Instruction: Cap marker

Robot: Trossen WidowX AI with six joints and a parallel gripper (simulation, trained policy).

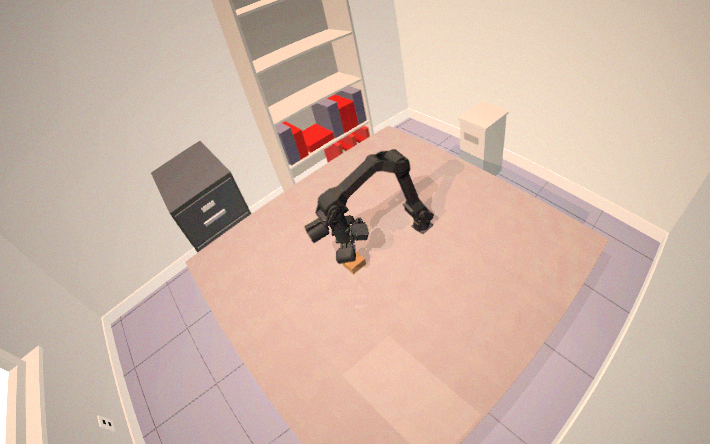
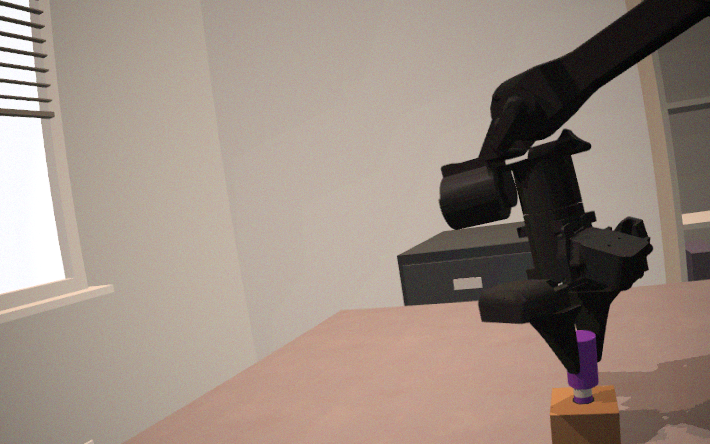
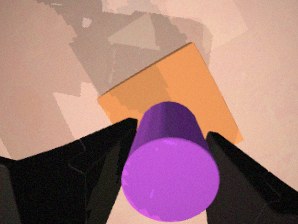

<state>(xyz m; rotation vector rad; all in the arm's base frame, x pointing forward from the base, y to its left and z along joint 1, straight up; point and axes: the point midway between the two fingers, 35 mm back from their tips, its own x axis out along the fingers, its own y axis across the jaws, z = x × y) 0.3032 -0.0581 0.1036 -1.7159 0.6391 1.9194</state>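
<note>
Now: the purple cap 1 cm above my gripper tip. From my gripper tip the other things lie so: orange holder block 5 cm below.
</note>
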